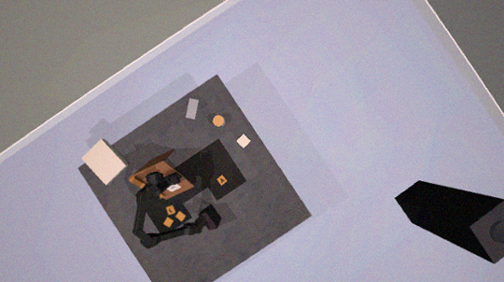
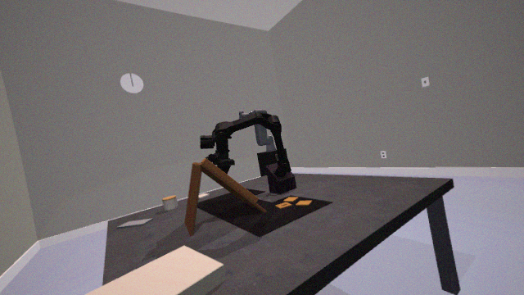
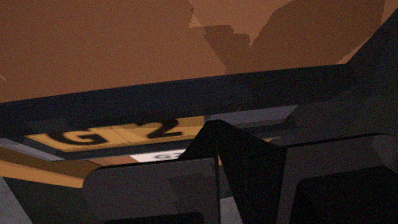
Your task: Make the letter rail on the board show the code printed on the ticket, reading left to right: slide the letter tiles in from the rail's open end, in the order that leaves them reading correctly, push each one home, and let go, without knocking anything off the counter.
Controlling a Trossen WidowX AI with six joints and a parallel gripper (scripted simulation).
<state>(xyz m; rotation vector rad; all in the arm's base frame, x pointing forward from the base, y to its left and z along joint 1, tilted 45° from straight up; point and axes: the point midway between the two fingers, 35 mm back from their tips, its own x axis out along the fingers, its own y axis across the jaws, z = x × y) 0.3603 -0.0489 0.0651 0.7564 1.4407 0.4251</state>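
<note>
The letter tile is 3 cm to the left of my gripper tip and 1 cm ahead of it. Round my gripper tip: grey card 37 cm to the right, 36 cm ahead, 15 cm below; white ticket 8 cm below, 5 cm to the left, 5 cm behind; black mat 16 cm below, 16 cm behind, 1 cm to the right.
</note>
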